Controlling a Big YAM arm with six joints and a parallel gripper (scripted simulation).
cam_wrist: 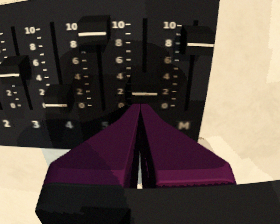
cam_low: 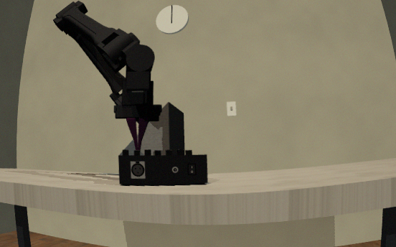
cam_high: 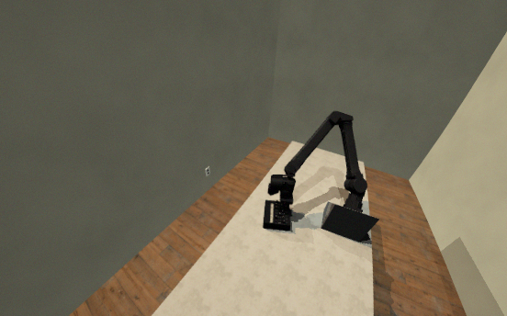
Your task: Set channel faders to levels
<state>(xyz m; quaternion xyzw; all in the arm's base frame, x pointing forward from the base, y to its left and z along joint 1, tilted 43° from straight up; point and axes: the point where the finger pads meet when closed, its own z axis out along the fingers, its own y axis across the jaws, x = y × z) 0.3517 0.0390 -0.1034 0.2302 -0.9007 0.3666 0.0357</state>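
Now: the channel 6 fader 20 mm ahead of my hand and 10 mm to the left of it. Also, from my hand: master fader (50 mm ahead); then channel 5 fader (40 mm to the left, 30 mm ahead); then channel 4 fader (40 mm to the left, 10 mm behind).
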